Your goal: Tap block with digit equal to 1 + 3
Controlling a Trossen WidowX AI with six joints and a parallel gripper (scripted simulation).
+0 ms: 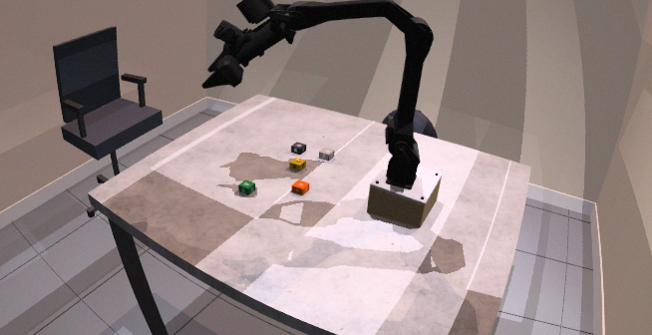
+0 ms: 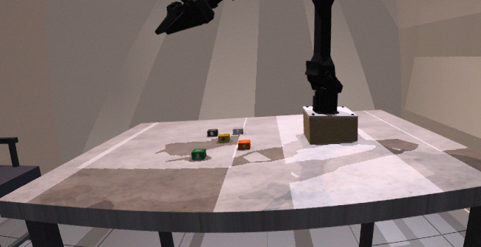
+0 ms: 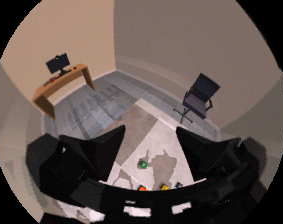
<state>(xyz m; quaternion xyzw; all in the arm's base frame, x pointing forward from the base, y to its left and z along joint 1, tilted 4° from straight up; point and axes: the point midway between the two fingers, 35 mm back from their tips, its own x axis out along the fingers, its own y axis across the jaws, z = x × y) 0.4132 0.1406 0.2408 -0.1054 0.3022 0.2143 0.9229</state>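
My gripper tip is now 31 cm above the orange block, 18 cm past it and 14 cm to the left of it. Round my gripper tip: green block 31 cm below, 8 cm to the right, 6 cm behind; then black block 33 cm to the right, 31 cm below, 9 cm behind; then yellow block 31 cm below, 24 cm to the right, 12 cm behind.
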